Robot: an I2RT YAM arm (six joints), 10 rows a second.
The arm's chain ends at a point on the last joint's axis. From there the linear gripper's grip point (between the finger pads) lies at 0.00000 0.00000 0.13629 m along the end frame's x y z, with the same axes.
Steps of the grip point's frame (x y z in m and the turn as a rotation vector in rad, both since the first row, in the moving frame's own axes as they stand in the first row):
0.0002 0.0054 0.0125 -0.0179 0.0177 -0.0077
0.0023 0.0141 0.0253 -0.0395 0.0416 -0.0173
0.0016 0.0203 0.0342 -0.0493 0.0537 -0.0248
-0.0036 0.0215 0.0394 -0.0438 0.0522 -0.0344
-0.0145 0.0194 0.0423 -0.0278 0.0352 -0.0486
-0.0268 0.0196 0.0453 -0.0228 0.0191 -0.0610
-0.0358 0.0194 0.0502 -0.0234 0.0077 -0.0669
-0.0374 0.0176 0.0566 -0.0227 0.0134 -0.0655
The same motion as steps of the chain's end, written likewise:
-0.0022 0.0030 0.0125 -0.0179 0.0177 -0.0077
-0.0034 0.0088 0.0255 -0.0395 0.0416 -0.0173
-0.0058 0.0137 0.0346 -0.0493 0.0537 -0.0248
-0.0108 0.0157 0.0397 -0.0438 0.0522 -0.0344
-0.0194 0.0157 0.0424 -0.0278 0.0352 -0.0486
-0.0295 0.0166 0.0454 -0.0228 0.0191 -0.0610
-0.0370 0.0162 0.0502 -0.0234 0.0077 -0.0669
-0.0393 0.0146 0.0566 -0.0227 0.0134 -0.0655

